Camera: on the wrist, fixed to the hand. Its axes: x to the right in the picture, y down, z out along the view.
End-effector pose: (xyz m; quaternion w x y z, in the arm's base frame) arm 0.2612 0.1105 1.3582 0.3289 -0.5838 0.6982 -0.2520
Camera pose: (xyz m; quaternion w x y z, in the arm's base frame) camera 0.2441 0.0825 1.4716 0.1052 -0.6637 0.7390 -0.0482
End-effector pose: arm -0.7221 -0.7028 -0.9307 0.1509 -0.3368 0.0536 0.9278
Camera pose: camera -0.6514 -0.6443 -1.0050 0.0573 -0.3962 -0.2387 0.8847
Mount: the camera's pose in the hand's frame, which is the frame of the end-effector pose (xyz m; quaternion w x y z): 0.0105 -0.0777 -0.0883 0.9502 -0.3094 0.0305 -0.0213
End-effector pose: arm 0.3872 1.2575 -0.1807 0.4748 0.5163 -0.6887 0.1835
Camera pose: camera 0.4968 1.2864 -0.1478 0.6358 0.3528 -0.6857 -0.0331
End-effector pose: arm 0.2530 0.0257 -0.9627 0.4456 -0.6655 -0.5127 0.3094
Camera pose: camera 0.3011 0.0174 -0.8552 0.2397 -0.7687 -0.5835 0.1056
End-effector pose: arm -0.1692 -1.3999 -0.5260 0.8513 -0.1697 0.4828 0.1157
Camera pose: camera -0.2050 -1.5061 -0.5633 0.7441 -0.4385 0.4453 0.2360
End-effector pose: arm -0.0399 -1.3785 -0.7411 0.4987 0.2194 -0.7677 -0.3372
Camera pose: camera 0.0366 -1.4645 -0.7676 0.5580 0.0808 -0.6053 -0.5619
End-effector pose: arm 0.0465 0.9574 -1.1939 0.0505 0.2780 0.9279 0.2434
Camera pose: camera -0.0207 0.8692 -1.1534 0.1109 0.2213 0.8138 0.5258
